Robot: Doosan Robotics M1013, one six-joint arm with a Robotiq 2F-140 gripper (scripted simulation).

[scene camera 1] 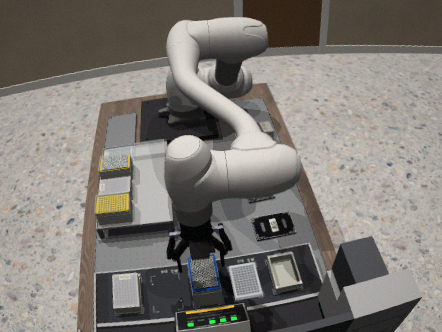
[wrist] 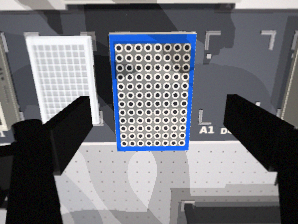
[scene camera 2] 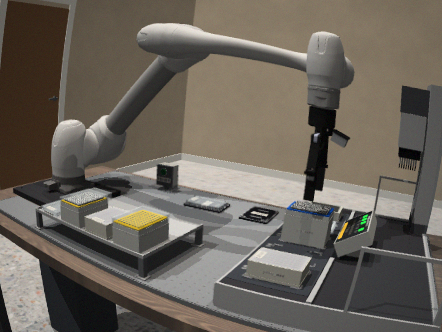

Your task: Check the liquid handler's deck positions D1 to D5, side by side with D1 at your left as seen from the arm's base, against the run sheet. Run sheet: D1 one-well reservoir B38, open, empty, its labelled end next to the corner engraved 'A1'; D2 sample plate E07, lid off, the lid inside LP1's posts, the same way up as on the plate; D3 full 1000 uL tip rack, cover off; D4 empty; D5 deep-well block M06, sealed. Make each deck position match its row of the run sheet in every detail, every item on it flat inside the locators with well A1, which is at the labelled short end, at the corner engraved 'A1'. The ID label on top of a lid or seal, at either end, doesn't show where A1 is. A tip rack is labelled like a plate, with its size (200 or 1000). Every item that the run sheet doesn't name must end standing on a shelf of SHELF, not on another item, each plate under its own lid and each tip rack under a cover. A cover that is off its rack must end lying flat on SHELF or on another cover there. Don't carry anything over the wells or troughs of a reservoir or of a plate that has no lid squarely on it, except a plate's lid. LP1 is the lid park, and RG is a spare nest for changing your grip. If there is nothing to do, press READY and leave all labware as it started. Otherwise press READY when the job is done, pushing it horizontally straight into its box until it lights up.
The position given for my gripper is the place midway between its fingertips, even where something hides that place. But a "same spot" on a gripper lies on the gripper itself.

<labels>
My gripper shows in scene camera 1, in the wrist view and in scene camera 2 (313, 195). The same spot on my gripper: (wrist: 41, 151) is (scene camera 1: 219, 250).
</labels>
